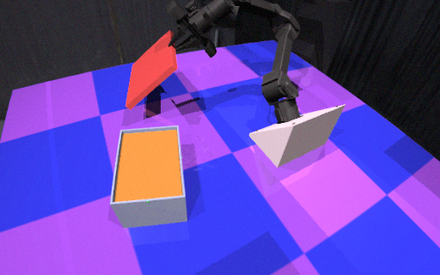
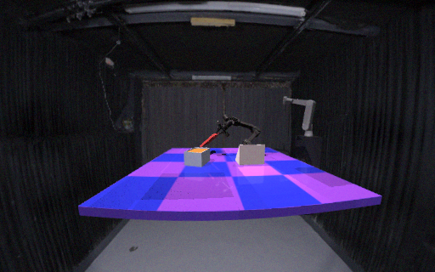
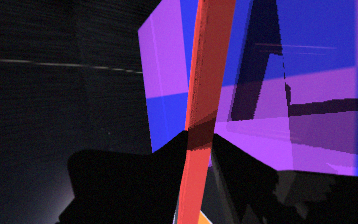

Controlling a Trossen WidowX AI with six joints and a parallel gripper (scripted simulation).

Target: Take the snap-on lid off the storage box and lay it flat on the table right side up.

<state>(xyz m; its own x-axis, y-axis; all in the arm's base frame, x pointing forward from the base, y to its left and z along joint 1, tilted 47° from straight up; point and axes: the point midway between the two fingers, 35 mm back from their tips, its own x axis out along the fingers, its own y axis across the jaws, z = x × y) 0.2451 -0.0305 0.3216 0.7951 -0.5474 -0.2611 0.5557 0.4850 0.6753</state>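
The red lid lies 6 cm ahead of my gripper tip, 5 cm below it and 1 cm to the right of it. Also, from my gripper tip: storage box: 30 cm to the left, 16 cm below, 14 cm ahead.
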